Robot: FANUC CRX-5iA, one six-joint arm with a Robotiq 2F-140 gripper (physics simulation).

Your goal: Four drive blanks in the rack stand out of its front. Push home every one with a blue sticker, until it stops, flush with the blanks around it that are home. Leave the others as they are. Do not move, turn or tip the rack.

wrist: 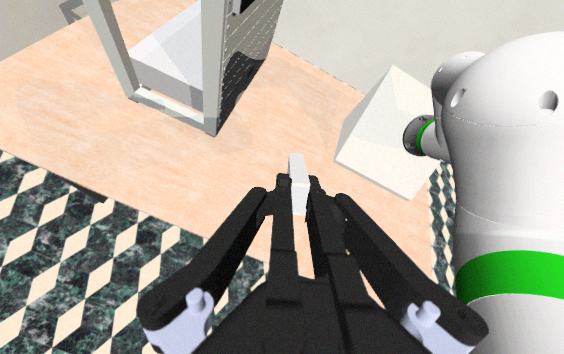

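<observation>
The rack (212,65) stands upright on the table at the upper left of the wrist view. Its lower part shows, with an open side and grey posts. Its front is seen at a steep slant, with thin slotted rows and a dark shadow low on it. Part of a dark unit shows at the top edge of the view. No blue sticker shows, and I cannot tell which drive blanks stand out. My gripper (294,166) is shut, with pale pads together at its tips and nothing held. It is apart from the rack, in front of and to the right of its near bottom corner in the view.
The wooden table (165,165) runs under the rack. A white slanted block (377,137) is right of the gripper. A white robot arm (505,190) with green rings fills the right side. A patterned tile floor (90,260) lies beyond the table's near edge.
</observation>
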